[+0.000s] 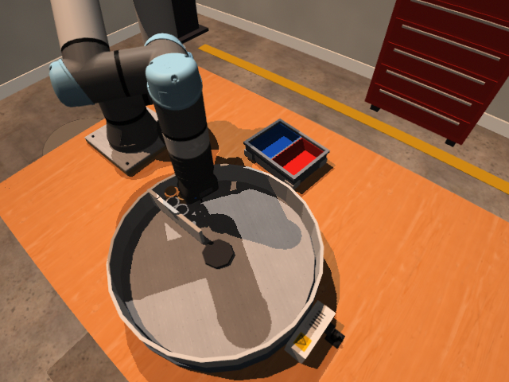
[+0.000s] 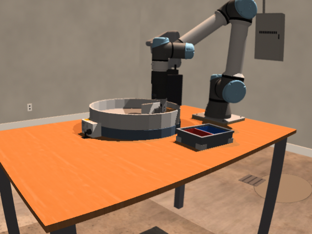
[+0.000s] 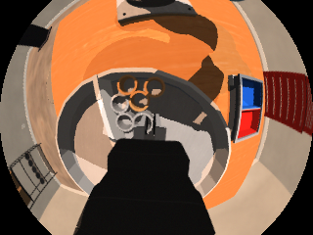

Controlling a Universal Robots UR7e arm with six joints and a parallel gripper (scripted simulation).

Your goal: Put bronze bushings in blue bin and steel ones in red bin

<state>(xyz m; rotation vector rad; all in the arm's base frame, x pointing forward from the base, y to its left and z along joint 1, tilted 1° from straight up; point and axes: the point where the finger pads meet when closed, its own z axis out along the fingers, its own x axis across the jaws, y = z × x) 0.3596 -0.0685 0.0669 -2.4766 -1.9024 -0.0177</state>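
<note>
Now: the bin 40 mm ahead of my hand, 290 mm to the left of it and 60 mm below it. Round my hand: turntable (120 mm ahead, 60 mm to the right, 40 mm below).
</note>
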